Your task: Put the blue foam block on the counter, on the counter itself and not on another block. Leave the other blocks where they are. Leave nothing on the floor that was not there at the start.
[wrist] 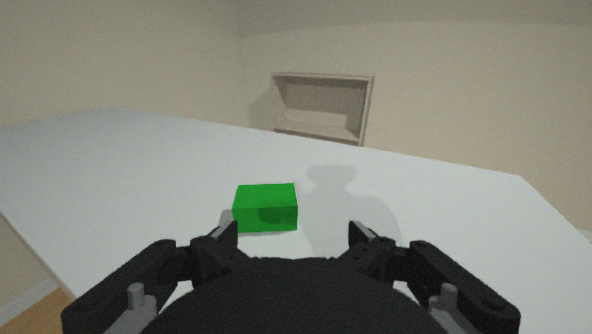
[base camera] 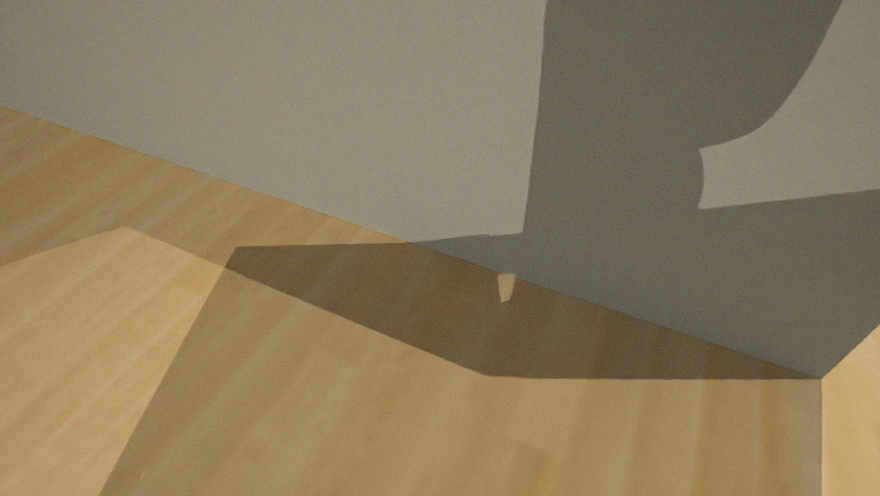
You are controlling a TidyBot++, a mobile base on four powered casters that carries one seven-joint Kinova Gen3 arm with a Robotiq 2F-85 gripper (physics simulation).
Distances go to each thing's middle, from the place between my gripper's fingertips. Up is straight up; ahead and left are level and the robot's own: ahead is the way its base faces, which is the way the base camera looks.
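From where my hand is, I find the green block (wrist: 263, 207) 8 cm below it, 4 cm to the left of it and 14 cm ahead of it.
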